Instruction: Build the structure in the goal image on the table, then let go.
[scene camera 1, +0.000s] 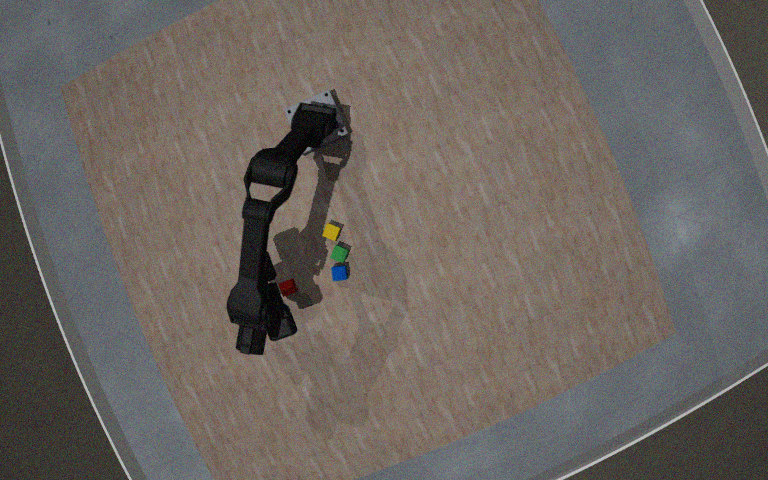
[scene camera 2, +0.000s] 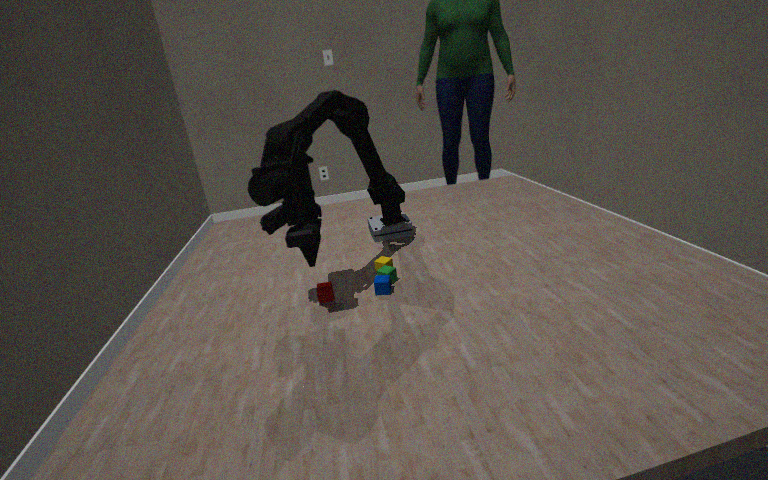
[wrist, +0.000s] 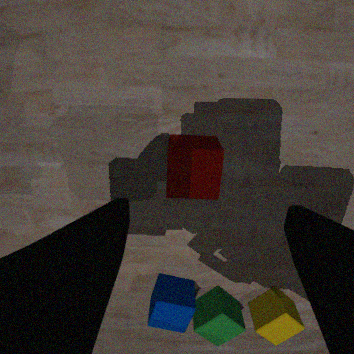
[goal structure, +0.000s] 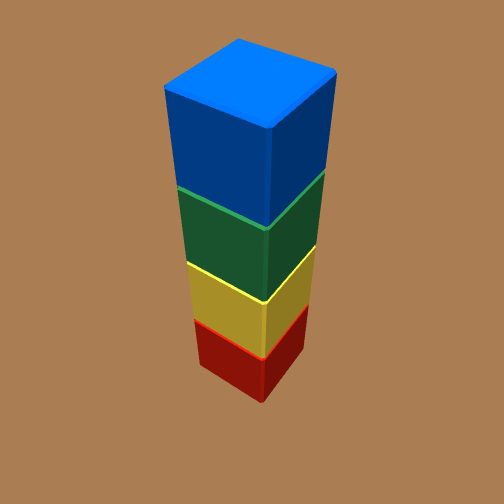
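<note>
A red cube (scene camera 1: 287, 287) (scene camera 2: 325, 292) (wrist: 194, 167) lies on the table in the arm's shadow, apart from the other cubes. A blue cube (scene camera 1: 339, 272) (scene camera 2: 382, 285) (wrist: 172, 303), a green cube (scene camera 1: 339, 253) (scene camera 2: 387, 273) (wrist: 219, 316) and a yellow cube (scene camera 1: 331, 230) (scene camera 2: 384, 262) (wrist: 276, 316) lie on the table in a loose, slightly bent row, with green in the middle. My gripper (scene camera 2: 312, 263) (wrist: 208, 213) is open and empty, raised above the table near the red cube. Its fingertips are hidden or unclear in scene camera 1.
The arm's grey base plate (scene camera 1: 327, 98) (scene camera 2: 390, 229) stands behind the yellow cube in scene camera 2. The black arm (scene camera 1: 254, 243) (scene camera 2: 334, 107) arches beside the cubes. A person in a green top (scene camera 2: 464, 39) stands at the back by the wall.
</note>
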